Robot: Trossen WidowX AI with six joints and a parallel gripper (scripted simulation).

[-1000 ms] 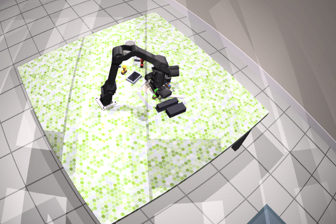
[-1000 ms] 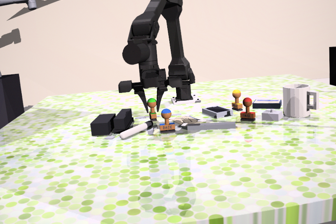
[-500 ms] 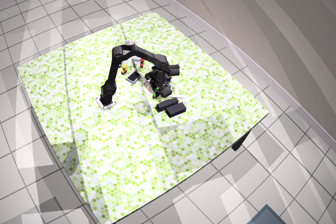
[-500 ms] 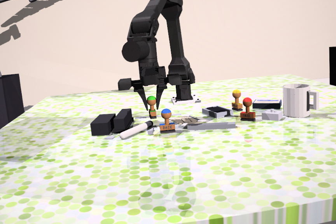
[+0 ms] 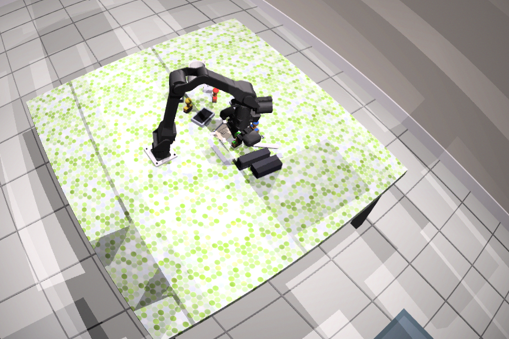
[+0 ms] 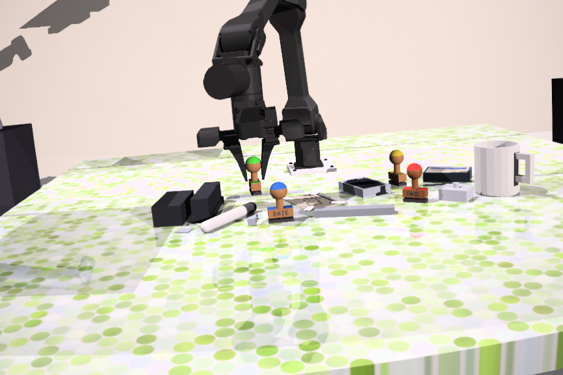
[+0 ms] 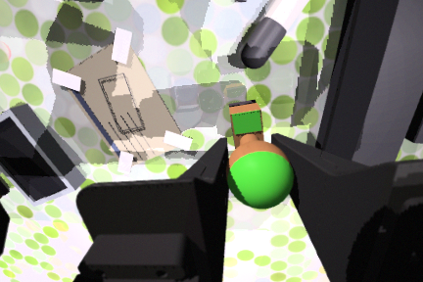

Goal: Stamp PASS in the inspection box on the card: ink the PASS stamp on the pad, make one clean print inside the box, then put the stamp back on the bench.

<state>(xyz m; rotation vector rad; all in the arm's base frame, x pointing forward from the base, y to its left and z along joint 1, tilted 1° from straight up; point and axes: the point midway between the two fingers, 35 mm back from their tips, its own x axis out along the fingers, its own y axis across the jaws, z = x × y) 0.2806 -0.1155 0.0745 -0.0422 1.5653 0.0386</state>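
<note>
Now: gripper tip 3 cm past the ink pad, 20 cm to the right of it and 4 cm above it. Round my gripper tip: white marker (8 cm ahead, 3 cm to the right, 4 cm below); then green-knobbed pass stamp (right at my gripper tip); then beige card (1 cm ahead, 10 cm to the left, 5 cm below).
</note>
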